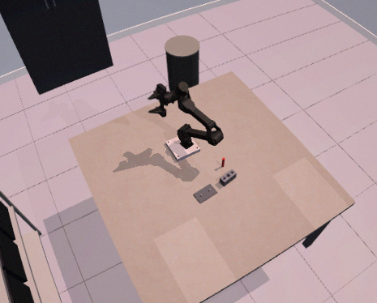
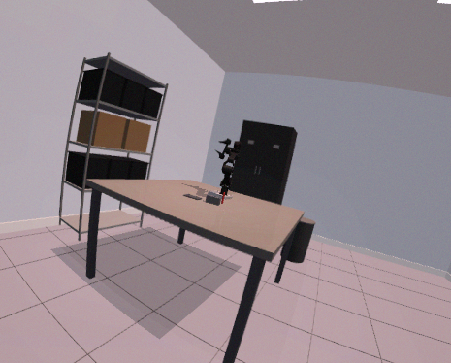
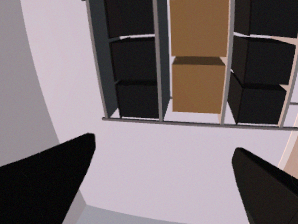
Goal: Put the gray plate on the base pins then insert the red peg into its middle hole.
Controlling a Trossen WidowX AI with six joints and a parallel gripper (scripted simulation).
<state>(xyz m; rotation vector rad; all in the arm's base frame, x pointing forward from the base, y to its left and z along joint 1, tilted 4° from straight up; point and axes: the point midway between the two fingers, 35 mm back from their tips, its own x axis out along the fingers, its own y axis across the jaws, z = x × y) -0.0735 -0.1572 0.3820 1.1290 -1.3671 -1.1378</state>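
The gray plate is 44 cm ahead of my gripper tip, 19 cm to the left of it and 38 cm below it. From my gripper tip the other things lie so: red peg: 35 cm ahead, 24 cm to the left, 37 cm below; then dark base: 42 cm ahead, 3 cm to the left, 41 cm below.
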